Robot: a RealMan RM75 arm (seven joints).
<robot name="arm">
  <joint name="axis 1" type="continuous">
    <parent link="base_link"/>
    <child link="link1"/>
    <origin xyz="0 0 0.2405"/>
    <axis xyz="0 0 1"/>
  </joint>
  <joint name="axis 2" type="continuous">
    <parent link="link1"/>
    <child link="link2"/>
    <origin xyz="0 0 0"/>
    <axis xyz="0 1 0"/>
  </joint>
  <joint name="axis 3" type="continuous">
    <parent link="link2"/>
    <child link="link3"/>
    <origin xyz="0 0 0.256"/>
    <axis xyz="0 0 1"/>
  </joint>
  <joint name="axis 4" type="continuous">
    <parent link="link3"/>
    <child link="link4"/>
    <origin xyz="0 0 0"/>
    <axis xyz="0 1 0"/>
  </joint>
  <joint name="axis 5" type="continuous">
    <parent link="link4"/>
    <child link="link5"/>
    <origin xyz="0 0 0.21"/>
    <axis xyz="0 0 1"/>
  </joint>
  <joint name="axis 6" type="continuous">
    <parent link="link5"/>
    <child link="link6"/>
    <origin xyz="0 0 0"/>
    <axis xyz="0 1 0"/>
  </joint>
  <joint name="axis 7" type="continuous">
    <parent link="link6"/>
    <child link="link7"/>
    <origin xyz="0 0 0.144"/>
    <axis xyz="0 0 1"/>
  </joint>
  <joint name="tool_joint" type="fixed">
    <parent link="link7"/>
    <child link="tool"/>
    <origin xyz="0 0 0"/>
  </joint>
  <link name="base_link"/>
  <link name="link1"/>
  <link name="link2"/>
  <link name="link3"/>
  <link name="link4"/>
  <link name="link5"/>
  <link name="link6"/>
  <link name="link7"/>
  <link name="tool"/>
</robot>
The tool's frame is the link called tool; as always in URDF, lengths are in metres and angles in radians. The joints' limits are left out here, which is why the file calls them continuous.
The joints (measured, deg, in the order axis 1, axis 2, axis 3, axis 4, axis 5, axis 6, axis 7), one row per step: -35.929, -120.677, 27.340, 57.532, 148.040, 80.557, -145.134; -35.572, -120.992, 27.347, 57.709, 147.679, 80.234, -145.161; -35.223, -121.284, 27.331, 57.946, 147.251, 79.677, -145.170; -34.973, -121.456, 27.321, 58.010, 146.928, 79.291, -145.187; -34.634, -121.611, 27.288, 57.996, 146.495, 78.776, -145.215; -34.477, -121.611, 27.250, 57.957, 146.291, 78.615, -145.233; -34.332, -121.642, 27.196, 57.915, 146.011, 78.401, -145.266; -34.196, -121.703, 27.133, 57.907, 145.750, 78.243, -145.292; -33.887, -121.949, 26.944, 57.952, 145.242, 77.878, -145.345; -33.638, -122.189, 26.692, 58.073, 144.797, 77.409, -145.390; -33.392, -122.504, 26.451, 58.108, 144.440, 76.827, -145.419; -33.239, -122.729, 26.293, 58.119, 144.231, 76.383, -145.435
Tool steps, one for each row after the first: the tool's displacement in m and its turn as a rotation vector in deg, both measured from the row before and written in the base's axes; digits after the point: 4 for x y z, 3 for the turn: -0.0009, -0.0012, -0.0013, 0.392, -0.309, 0.210; -0.0010, -0.0005, -0.0004, 0.702, -0.205, 0.182; -0.0009, -0.0005, -0.0005, 0.447, -0.202, 0.176; -0.0015, -0.0007, -0.0004, 0.586, -0.279, 0.297; -0.0009, -0.0004, 0.0002, 0.240, -0.141, 0.156; -0.0007, -0.0002, 0.0001, 0.318, -0.220, 0.147; -0.0005, -0.0003, -0.0001, 0.272, -0.235, 0.123; -0.0010, -0.0009, -0.0007, 0.600, -0.531, 0.311; -0.0009, -0.0004, 0.0000, 0.762, -0.404, 0.295; -0.0011, -0.0006, -0.0009, 0.706, -0.380, 0.366; -0.0008, -0.0003, -0.0007, 0.486, -0.220, 0.259
